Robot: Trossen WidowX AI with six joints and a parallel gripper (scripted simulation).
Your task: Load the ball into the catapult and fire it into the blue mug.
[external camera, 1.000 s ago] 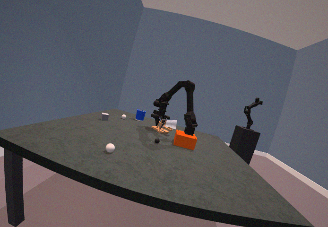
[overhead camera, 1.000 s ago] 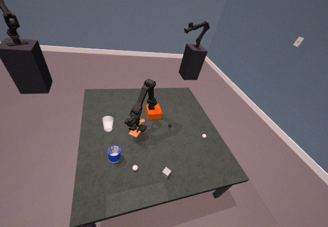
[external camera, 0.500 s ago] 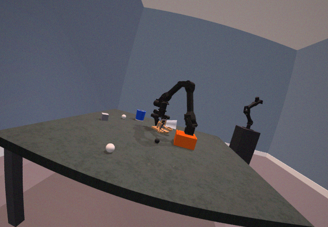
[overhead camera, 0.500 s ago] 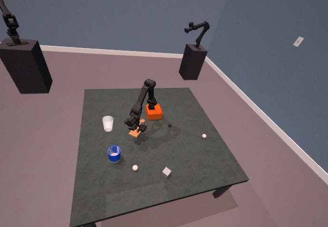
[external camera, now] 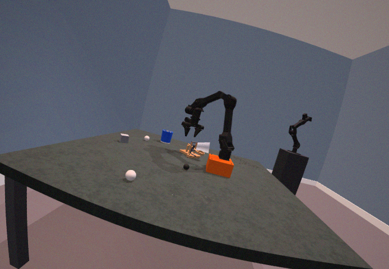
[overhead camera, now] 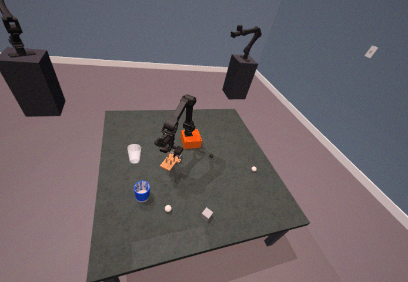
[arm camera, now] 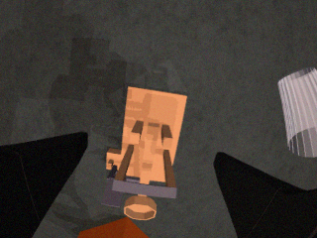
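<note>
Right now the black ball is 36 cm to the left of my gripper tip, 11 cm below it and 4 cm behind it. The rest, counted from my gripper tip: blue mug: 21 cm ahead, 18 cm to the right, 10 cm below; then grey cube: 42 cm ahead, 17 cm to the left, 10 cm below; then wooden catapult: 8 cm below, 6 cm to the left, 5 cm behind.
</note>
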